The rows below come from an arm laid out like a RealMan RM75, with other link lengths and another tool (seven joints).
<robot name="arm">
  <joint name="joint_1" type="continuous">
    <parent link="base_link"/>
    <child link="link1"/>
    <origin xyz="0 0 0.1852" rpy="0 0 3.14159"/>
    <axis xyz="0 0 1"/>
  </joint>
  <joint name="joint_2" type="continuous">
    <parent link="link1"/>
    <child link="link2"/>
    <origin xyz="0 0 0" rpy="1.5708 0 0"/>
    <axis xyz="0 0 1"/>
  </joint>
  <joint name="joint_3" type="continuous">
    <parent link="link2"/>
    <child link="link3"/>
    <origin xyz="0 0.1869 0" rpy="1.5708 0 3.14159"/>
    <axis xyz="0 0 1"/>
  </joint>
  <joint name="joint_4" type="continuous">
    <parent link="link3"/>
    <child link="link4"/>
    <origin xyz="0 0 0" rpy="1.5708 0 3.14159"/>
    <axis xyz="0 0 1"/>
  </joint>
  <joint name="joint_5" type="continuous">
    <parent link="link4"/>
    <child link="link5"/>
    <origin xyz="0 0.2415 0" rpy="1.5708 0 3.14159"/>
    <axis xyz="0 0 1"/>
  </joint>
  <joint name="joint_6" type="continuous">
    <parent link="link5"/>
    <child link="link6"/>
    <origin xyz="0 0 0" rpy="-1.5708 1.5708 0"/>
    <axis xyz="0 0 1"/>
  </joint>
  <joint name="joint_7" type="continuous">
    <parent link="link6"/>
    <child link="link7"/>
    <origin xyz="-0.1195 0 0" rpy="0 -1.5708 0"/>
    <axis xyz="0 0 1"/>
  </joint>
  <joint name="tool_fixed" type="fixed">
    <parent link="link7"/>
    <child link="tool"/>
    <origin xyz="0.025 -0.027 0.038" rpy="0 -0.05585 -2.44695"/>
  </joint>
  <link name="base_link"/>
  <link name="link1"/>
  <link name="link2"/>
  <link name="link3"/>
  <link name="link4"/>
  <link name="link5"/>
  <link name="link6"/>
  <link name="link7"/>
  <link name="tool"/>
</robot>
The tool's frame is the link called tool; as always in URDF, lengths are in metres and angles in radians. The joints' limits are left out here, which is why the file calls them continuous.
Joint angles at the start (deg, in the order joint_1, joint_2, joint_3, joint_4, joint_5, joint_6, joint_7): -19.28, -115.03, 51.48, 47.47, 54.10, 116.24, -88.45
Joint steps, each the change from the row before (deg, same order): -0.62, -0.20, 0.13, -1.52, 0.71, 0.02, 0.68; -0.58, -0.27, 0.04, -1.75, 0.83, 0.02, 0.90; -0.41, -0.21, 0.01, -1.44, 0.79, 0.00, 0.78; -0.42, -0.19, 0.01, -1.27, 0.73, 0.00, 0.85; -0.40, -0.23, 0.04, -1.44, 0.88, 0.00, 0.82; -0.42, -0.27, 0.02, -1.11, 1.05, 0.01, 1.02; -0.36, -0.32, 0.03, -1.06, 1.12, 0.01, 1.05; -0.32, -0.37, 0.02, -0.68, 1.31, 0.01, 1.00; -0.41, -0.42, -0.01, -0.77, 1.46, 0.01, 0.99; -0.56, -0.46, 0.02, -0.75, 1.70, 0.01, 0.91; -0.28, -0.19, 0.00, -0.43, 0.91, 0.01, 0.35; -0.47, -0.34, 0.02, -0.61, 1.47, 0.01, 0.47; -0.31, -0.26, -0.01, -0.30, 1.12, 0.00, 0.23; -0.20, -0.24, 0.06, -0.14, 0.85, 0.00, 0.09; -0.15, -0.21, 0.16, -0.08, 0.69, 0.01, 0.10
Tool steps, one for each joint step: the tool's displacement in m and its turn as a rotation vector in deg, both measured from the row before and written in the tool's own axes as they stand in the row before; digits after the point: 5 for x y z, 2 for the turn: -0.00227, -0.00543, 0.00072, 0.03, 0.16, -0.80; -0.00300, -0.00607, 0.00018, 0.12, 0.34, -0.81; -0.00277, -0.00508, -0.00009, 0.23, 0.26, -0.68; -0.00256, -0.00454, 0.00031, 0.18, 0.15, -0.46; -0.00325, -0.00524, 0.00019, 0.26, 0.15, -0.74; -0.00340, -0.00483, 0.00111, 0.29, -0.18, -0.38; -0.00386, -0.00488, 0.00117, 0.32, -0.23, -0.40; -0.00395, -0.00442, 0.00190, 0.37, -0.56, -0.28; -0.00426, -0.00481, 0.00239, 0.34, -0.65, -0.41; -0.00448, -0.00517, 0.00348, 0.32, -0.98, -0.59; -0.00223, -0.00263, 0.00160, 0.21, -0.52, -0.44; -0.00353, -0.00412, 0.00297, 0.28, -0.93, -0.77; -0.00241, -0.00276, 0.00226, 0.23, -0.75, -0.57; -0.00197, -0.00207, 0.00197, 0.15, -0.64, -0.51; -0.00185, -0.00175, 0.00187, 0.11, -0.62, -0.43
